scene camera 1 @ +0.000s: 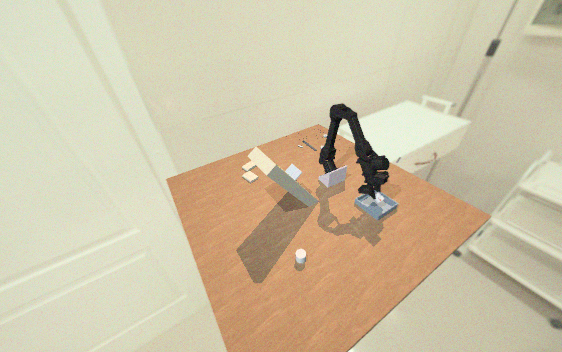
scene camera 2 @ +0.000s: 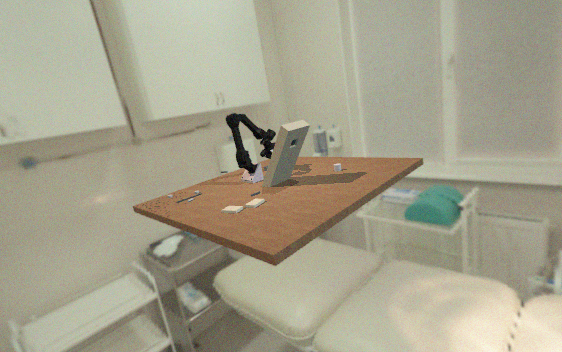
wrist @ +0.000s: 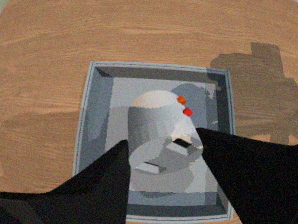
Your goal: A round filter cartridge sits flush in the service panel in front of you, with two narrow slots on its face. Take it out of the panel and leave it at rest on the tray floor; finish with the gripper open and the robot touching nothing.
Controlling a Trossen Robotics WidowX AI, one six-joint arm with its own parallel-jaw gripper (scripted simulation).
Observation:
The pictures show: the gripper, a round grey filter cartridge, a slanted service panel and a tray.

